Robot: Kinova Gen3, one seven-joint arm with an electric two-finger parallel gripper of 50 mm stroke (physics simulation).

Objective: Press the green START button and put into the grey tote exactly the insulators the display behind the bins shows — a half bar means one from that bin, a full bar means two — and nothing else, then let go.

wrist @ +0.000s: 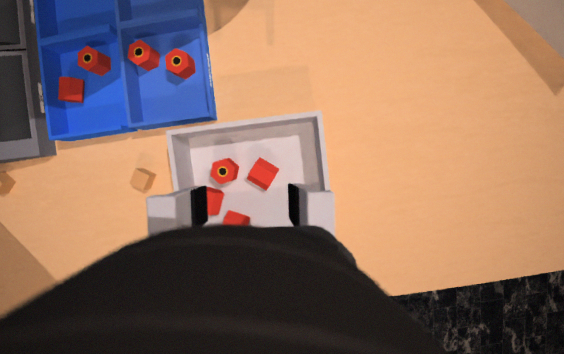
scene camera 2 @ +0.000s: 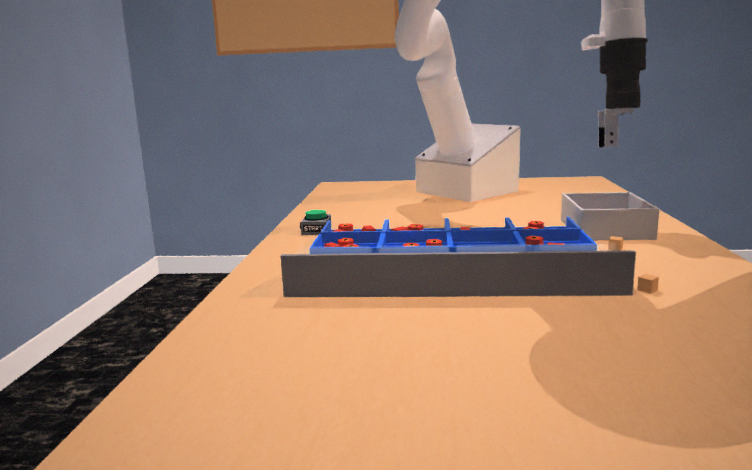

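Seen in the pictures: gripper, fingertip midpoint: (wrist: 248, 202) (scene camera 2: 607, 146); arm's base at its link origin: (scene camera 2: 457, 146).
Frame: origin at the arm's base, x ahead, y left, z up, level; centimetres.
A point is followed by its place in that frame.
Observation:
My gripper (scene camera 2: 607, 135) {y 20.5, x 39.2, z 3.6 cm} (wrist: 248, 202) {y 20.5, x 39.2, z 3.6 cm} is open and empty, high above the grey tote (scene camera 2: 621, 224) {y 20.0, x 47.9, z -8.6 cm} (wrist: 324, 155) {y 19.1, x 32.9, z -6.0 cm}. In the wrist view several red insulators lie in the tote: one upright insulator (wrist: 224, 171) {y 18.3, x 43.0, z -8.3 cm}, one insulator on its side (wrist: 263, 174) {y 19.6, x 39.1, z -8.5 cm}, one insulator (wrist: 215, 201) {y 21.2, x 44.8, z -8.7 cm} partly behind the left finger and one insulator (wrist: 236, 218) {y 23.5, x 43.1, z -8.9 cm} partly hidden by the gripper body. The blue bins (scene camera 2: 482, 238) (wrist: 172, 105) hold more red insulators. The green START button (scene camera 2: 316, 214) {y -32.8, x 34.0, z -7.7 cm} is at the far left. The display (scene camera 2: 458, 275) (wrist: 15, 100) shows its back in the scene view; its visible panels in the wrist view are dark.
A small wooden block (scene camera 2: 615, 242) {y 16.5, x 53.8, z -10.0 cm} (wrist: 143, 180) {y 17.2, x 52.4, z -9.6 cm} lies between the tote and the display's end. Another block (scene camera 2: 647, 283) {y 12.5, x 72.7, z -10.1 cm} (wrist: 5, 183) {y 13.3, x 70.6, z -10.0 cm} lies beside the display's end. The robot's base (scene camera 2: 471, 171) {y 1.1, x 11.6, z -4.3 cm} stands behind the bins. The table edge shows at lower right in the wrist view.

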